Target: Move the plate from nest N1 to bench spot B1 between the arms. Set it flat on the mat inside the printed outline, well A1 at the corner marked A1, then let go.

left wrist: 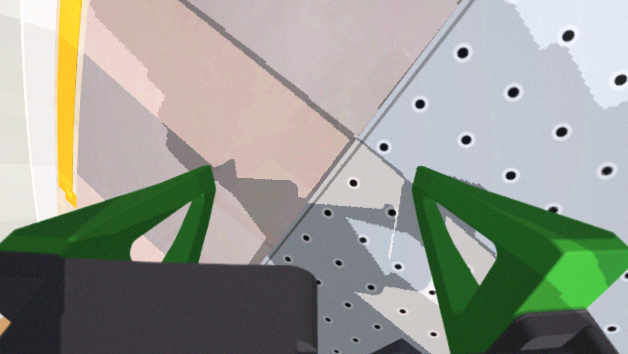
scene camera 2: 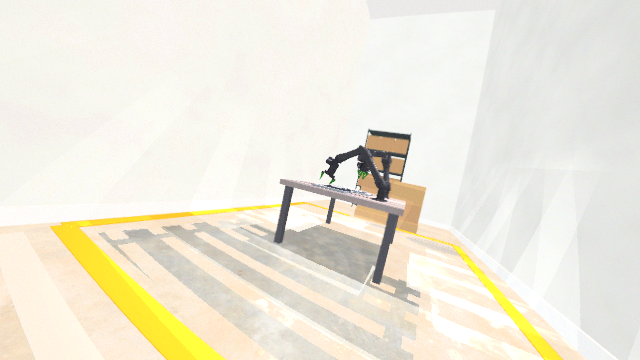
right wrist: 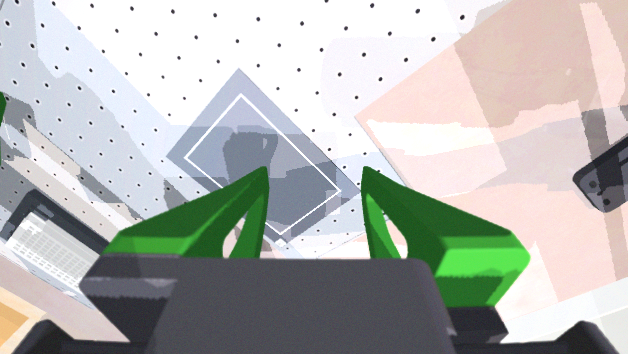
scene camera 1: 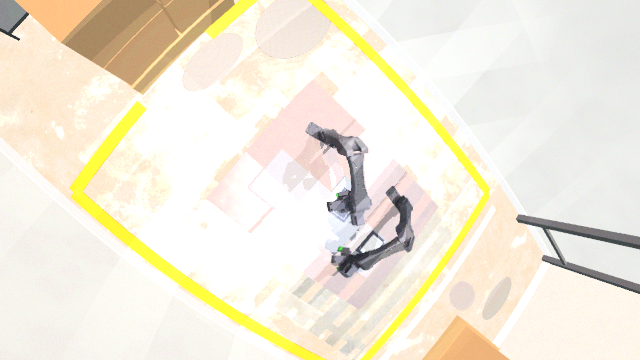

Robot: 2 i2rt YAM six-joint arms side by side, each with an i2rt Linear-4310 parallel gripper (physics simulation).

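Places are measured from the left arm's base along level axes (x back, y right, z up), in centimetres.
Pixels of known places: left gripper, between the fingertips: (left wrist: 313, 177) (scene camera 2: 324, 182); right gripper, between the fingertips: (scene camera 2: 360, 178) (right wrist: 314, 177); left arm's base, origin of its link: (scene camera 2: 379, 200) (scene camera 1: 397, 200); right arm's base, origin of its link: (scene camera 1: 322, 135).
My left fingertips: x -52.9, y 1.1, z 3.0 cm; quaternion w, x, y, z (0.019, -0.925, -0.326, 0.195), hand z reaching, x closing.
For each thing: its top centre in the pictures, then the offset to it from my left fingertips. "pt": a spot on its surface instead. Level surfaces: height alone.
- dark nest, centre of its top: (right wrist: 63, 257) (scene camera 1: 371, 246) dx +20.6, dy -10.0, dz +0.0 cm
- blue-grey mat, height of its surface: dz -1.6 cm
- printed white outline, a spot on its surface: (right wrist: 213, 126) pt dx +17.4, dy +20.6, dz -1.5 cm
- perforated metal board, height of its surface: dz -1.7 cm
- pinkish table top, height of its surface: dz -3.0 cm
A pale plate with a grid of wells (right wrist: 55, 252) (scene camera 1: 373, 243) sits in a dark nest (right wrist: 67, 218) at the lower left of the right wrist view. A blue-grey mat (right wrist: 239, 81) with a printed white outline (right wrist: 213, 126) lies on the perforated board. No plate shows on it; the A1 mark is not readable. My right gripper (right wrist: 314, 177) (scene camera 2: 362, 174) is open about halfway and empty, above the mat's lower right part. My left gripper (left wrist: 313, 177) (scene camera 2: 326, 179) is wide open and empty, above the board's edge and apart from the plate.
The perforated metal board (left wrist: 540, 107) (right wrist: 280, 30) lies on the pinkish table top (left wrist: 280, 95). A dark arm base part (right wrist: 602, 180) stands at the right of the right wrist view. A cardboard box (scene camera 2: 415, 200) and shelf rack (scene camera 2: 390, 134) stand behind the table.
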